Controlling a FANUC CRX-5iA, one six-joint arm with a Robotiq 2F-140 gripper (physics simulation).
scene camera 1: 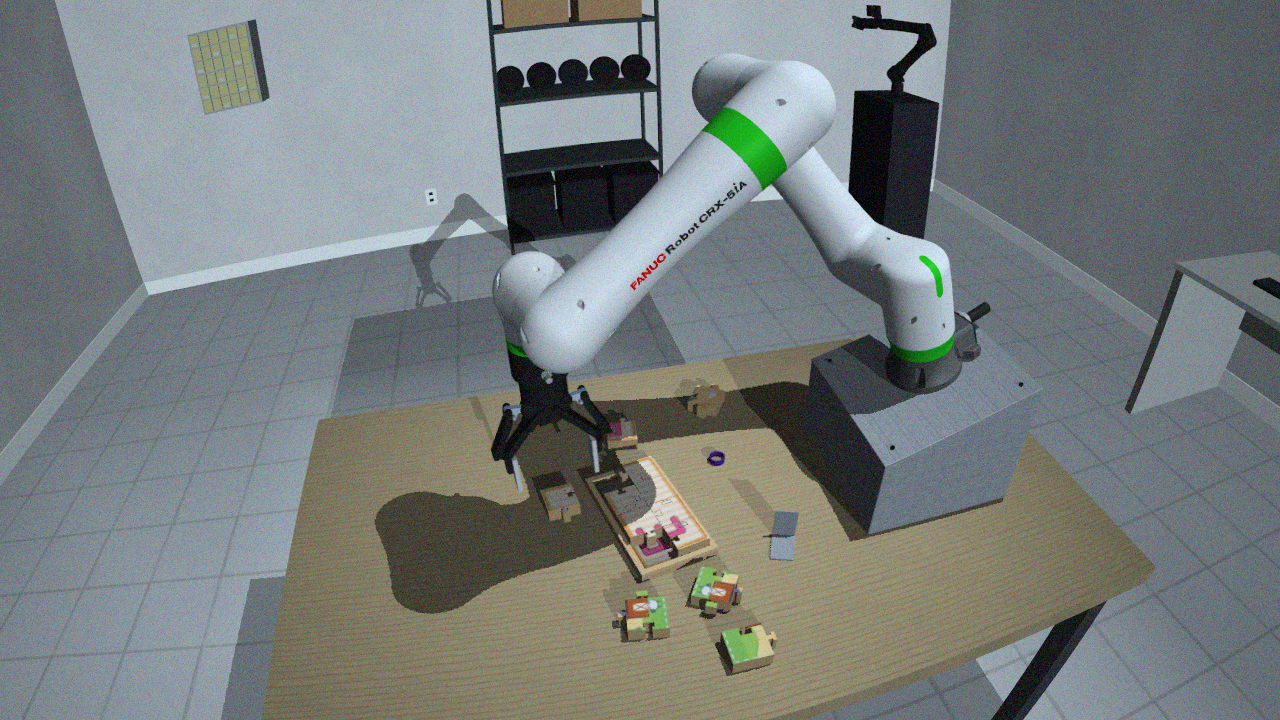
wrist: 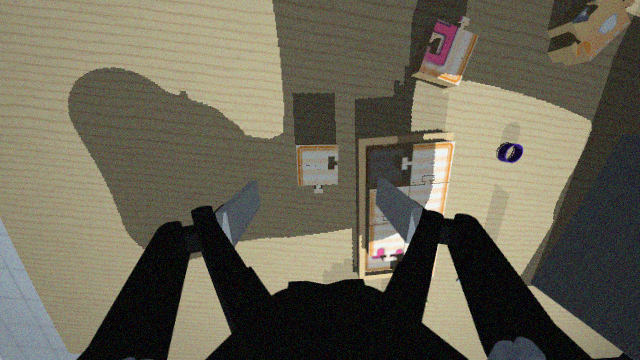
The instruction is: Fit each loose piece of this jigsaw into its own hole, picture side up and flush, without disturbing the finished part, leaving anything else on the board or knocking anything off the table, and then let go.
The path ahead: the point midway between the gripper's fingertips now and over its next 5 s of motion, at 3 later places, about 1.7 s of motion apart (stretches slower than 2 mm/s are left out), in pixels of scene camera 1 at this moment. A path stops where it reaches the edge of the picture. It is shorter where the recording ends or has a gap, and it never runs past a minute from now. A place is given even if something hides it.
My gripper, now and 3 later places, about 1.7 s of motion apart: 557, 476; 556, 482; 614, 479; 612, 473
